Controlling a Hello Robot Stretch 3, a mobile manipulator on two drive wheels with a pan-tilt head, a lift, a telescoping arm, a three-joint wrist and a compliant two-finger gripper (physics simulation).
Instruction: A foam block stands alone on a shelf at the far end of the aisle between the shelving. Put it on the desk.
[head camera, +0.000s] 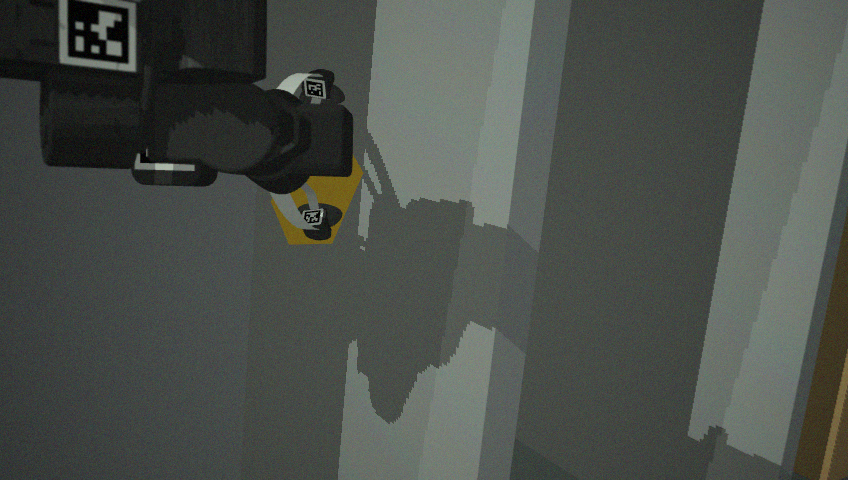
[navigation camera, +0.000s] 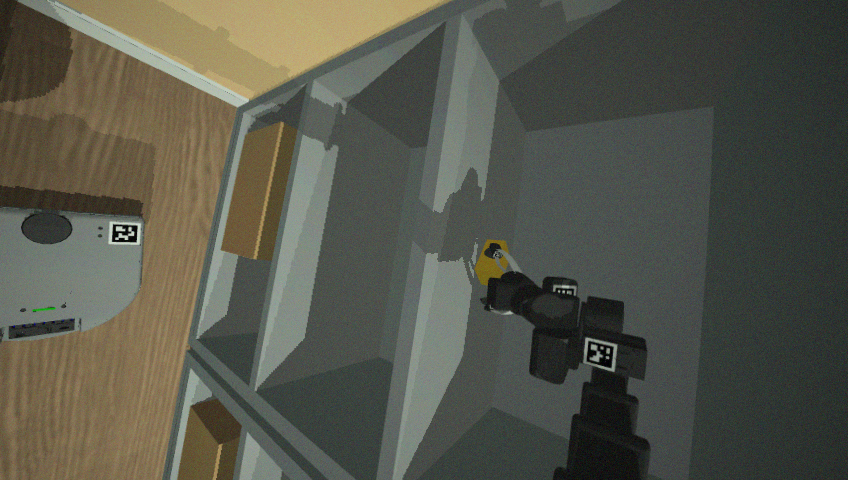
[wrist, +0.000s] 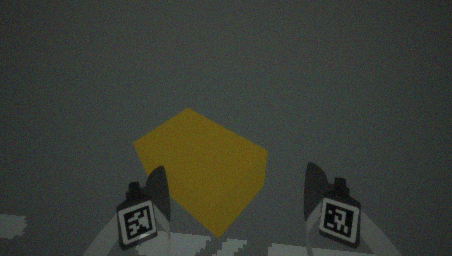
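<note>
The yellow foam block rests on a grey shelf board, towards the back of its compartment. My gripper is open over the block and tilted down towards it. In the wrist view the block lies left of the middle between the fingers; the left fingertip overlaps its lower left edge, and the right fingertip stands clear to its right. In the head view the gripper body hides part of the block. Whether a finger touches it I cannot tell. The desk does not show.
The upright shelf unit has side walls and boards around the arm. A brown box stands in a lower compartment, another box in the neighbouring bay. My base is on the wooden floor at the left, near a yellow wall.
</note>
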